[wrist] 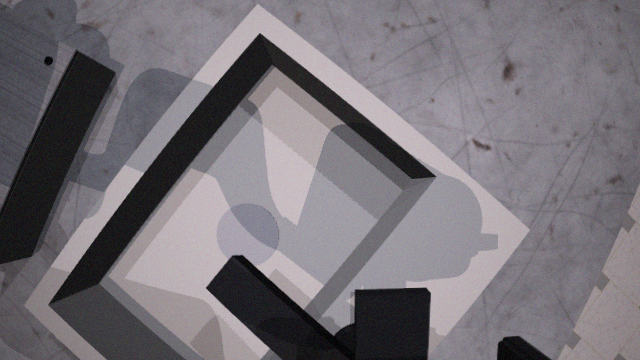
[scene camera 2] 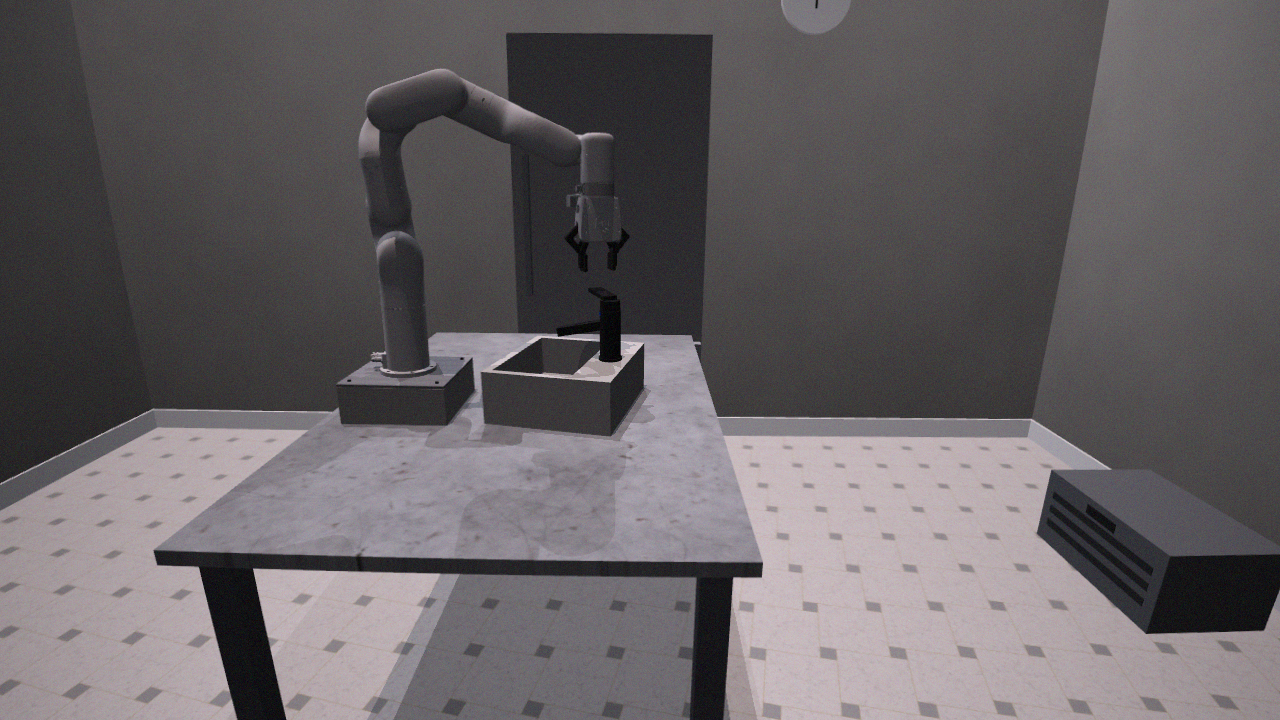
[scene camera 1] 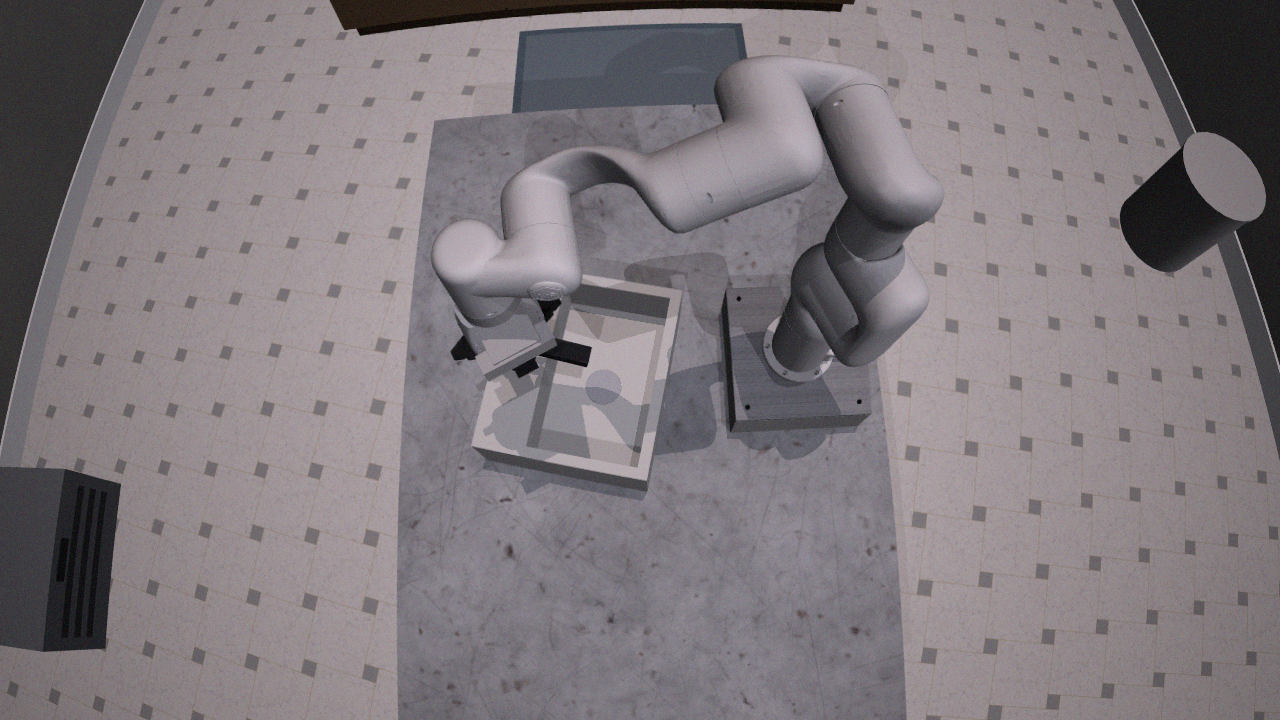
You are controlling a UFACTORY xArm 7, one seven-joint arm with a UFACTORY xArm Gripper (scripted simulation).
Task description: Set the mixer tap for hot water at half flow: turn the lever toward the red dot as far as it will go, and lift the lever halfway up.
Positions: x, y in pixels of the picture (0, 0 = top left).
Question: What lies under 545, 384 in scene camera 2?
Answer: A sink.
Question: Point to a black mixer tap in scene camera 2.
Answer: At 609, 325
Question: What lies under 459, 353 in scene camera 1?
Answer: The gripper.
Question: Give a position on a sink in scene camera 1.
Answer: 553, 419
